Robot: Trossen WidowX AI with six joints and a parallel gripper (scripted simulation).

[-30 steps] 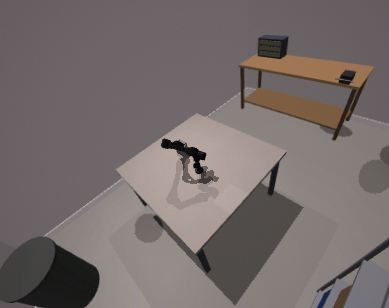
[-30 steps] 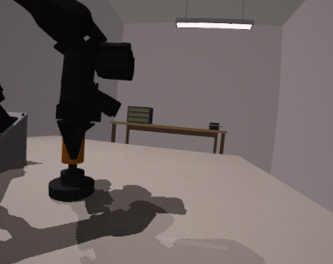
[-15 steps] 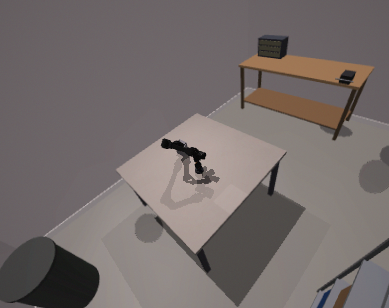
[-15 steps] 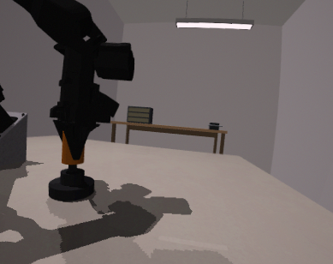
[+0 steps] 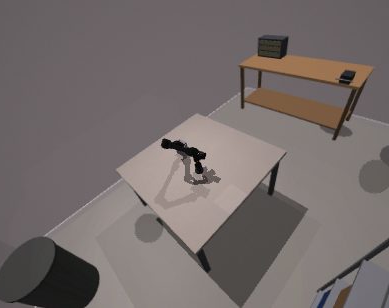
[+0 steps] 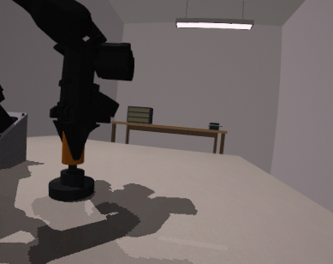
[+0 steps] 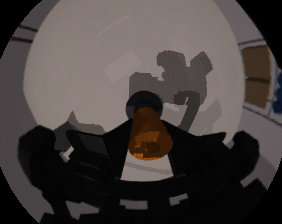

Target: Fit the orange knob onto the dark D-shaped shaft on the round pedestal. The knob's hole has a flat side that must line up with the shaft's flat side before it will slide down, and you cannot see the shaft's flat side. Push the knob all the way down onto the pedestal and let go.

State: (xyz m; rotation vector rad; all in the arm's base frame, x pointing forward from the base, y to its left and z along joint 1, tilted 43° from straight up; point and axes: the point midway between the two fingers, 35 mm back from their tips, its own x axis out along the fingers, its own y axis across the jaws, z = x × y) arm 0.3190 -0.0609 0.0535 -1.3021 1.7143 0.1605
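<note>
My gripper tip is 20 mm below the orange knob. From my gripper tip the other things lie so: dark shaft 40 mm below.
</note>
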